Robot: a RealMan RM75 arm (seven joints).
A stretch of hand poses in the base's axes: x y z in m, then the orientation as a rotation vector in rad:
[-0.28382, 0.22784, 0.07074, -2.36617, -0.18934, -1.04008]
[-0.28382, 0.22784, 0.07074, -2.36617, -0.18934, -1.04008]
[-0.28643, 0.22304, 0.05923, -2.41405, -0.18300, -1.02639]
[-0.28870, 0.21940, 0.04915, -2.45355, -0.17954, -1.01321]
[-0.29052, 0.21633, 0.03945, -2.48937, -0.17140, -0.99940]
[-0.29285, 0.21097, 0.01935, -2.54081, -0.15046, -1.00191]
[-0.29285, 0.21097, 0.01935, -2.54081, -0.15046, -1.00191]
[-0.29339, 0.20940, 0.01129, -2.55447, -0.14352, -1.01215]
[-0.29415, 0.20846, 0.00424, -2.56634, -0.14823, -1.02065]
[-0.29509, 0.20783, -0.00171, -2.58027, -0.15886, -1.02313]
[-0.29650, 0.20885, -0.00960, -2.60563, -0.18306, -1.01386]
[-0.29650, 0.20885, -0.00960, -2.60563, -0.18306, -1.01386]
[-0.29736, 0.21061, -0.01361, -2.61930, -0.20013, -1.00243]
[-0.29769, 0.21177, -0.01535, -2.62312, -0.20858, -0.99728]
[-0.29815, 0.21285, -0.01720, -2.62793, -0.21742, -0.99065]
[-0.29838, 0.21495, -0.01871, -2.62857, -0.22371, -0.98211]
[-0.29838, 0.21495, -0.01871, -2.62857, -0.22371, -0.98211]
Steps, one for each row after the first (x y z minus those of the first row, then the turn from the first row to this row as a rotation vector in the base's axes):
[0.00000, 0.00000, 0.00000, 0.00000, 0.00000, 0.00000]
[-0.00261, -0.00480, -0.01151, -0.03621, 0.02151, -0.01603]
[-0.00488, -0.00844, -0.02159, -0.06645, 0.03979, -0.02765]
[-0.00670, -0.01151, -0.03129, -0.09198, 0.05833, -0.04077]
[-0.00903, -0.01687, -0.05139, -0.13090, 0.07152, -0.07235]
[-0.00903, -0.01687, -0.05139, -0.13090, 0.07152, -0.07235]
[-0.00957, -0.01844, -0.05945, -0.14295, 0.06893, -0.08451]
[-0.01033, -0.01938, -0.06650, -0.15673, 0.06482, -0.08839]
[-0.01127, -0.02001, -0.07245, -0.17285, 0.06391, -0.08755]
[-0.01268, -0.01899, -0.08034, -0.20075, 0.07023, -0.07901]
[-0.01268, -0.01899, -0.08034, -0.20075, 0.07023, -0.07901]
[-0.01354, -0.01723, -0.08435, -0.21579, 0.07696, -0.07015]
[-0.01387, -0.01607, -0.08609, -0.22080, 0.07937, -0.06492]
[-0.01433, -0.01499, -0.08794, -0.22652, 0.08285, -0.05937]
[-0.01456, -0.01289, -0.08945, -0.22739, 0.08727, -0.05325]
[-0.01456, -0.01289, -0.08945, -0.22739, 0.08727, -0.05325]

